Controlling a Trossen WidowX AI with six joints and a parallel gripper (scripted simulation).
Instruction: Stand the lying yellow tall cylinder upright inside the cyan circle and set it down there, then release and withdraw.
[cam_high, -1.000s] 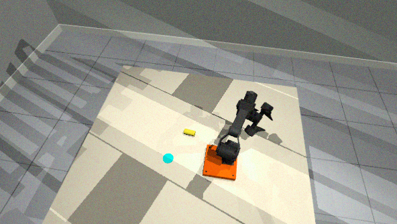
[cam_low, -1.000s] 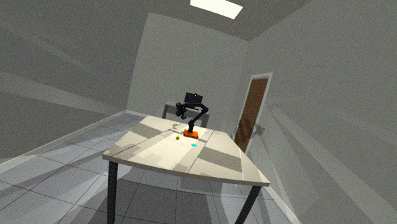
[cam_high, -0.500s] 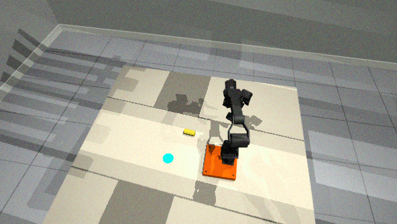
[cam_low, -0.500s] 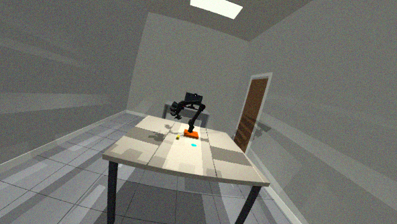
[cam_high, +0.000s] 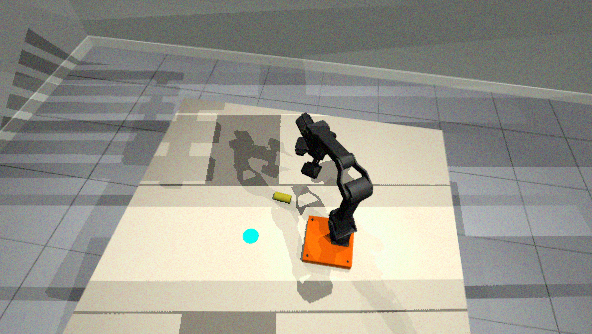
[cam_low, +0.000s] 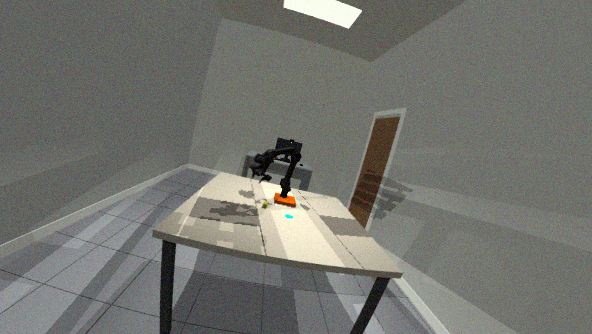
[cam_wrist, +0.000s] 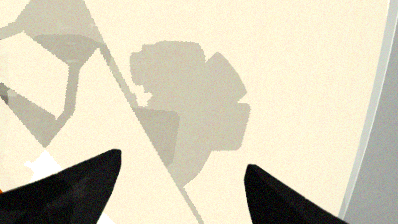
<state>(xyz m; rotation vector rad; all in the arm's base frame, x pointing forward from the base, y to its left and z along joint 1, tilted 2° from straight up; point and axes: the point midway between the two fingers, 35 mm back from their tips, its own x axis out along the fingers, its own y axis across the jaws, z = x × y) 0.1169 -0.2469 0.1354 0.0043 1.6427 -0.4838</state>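
Now: gripper tip 13 cm short of the yellow tall cylinder, 12 cm to the right of it and 12 cm above it. The rest, counted from my gripper tip: cyan circle: 30 cm to the left, 22 cm ahead, 14 cm below.
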